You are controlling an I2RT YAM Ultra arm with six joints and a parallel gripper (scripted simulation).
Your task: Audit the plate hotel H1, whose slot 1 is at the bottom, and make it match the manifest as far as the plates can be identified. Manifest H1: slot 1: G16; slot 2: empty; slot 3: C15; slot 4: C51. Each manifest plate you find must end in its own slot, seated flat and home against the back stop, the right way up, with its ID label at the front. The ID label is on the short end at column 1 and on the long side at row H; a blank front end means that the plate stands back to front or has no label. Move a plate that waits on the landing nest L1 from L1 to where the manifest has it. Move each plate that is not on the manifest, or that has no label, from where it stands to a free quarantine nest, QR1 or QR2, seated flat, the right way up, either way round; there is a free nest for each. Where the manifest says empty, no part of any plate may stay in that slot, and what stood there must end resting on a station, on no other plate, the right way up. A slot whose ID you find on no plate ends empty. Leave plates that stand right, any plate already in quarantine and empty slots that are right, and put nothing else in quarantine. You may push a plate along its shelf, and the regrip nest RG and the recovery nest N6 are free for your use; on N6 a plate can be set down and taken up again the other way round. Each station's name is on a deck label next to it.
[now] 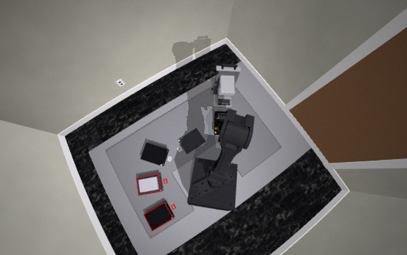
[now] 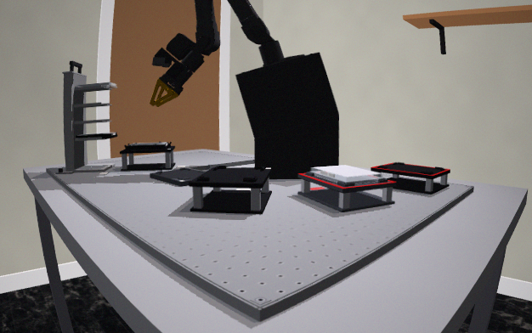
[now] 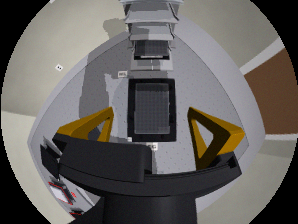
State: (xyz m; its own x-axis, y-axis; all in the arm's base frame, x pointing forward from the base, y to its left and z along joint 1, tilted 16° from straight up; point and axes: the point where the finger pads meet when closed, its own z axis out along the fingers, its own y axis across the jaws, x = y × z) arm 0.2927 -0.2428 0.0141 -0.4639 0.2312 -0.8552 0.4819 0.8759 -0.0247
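Right now the pinned nest is 140 mm below my hand, 20 mm ahead of it and 10 mm to the right of it. From my hand the other things lie so: hotel foot (200 mm below, 200 mm ahead, 120 mm to the right); then H1 deck label (200 mm below, 180 mm ahead, 10 mm to the left); then grey plate hotel H1 (250 mm ahead, 140 mm to the right, 40 mm below).
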